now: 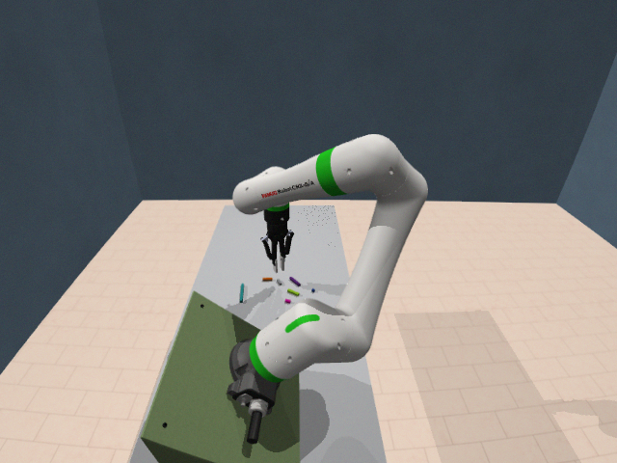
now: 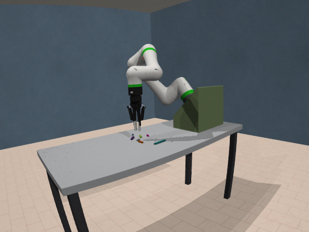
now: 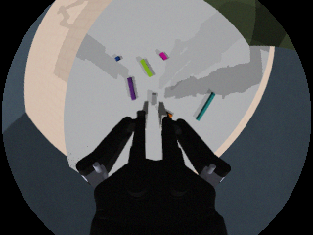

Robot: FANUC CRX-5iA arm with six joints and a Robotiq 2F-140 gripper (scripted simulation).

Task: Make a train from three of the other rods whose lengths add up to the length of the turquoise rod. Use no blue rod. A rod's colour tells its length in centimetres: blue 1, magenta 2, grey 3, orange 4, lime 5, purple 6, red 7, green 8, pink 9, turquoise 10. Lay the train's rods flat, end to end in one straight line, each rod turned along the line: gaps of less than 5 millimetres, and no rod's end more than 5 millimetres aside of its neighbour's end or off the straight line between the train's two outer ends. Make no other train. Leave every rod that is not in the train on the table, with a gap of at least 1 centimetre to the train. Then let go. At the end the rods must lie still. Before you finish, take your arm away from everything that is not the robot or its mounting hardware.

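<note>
My gripper is now 10 cm above the grey rod. The rest, counted from my hand: orange rod (10 cm below, 5 cm to the left, 1 cm ahead); then purple rod (10 cm below, 6 cm to the right, 1 cm ahead); then lime rod (10 cm below, 6 cm to the right, 6 cm behind).
</note>
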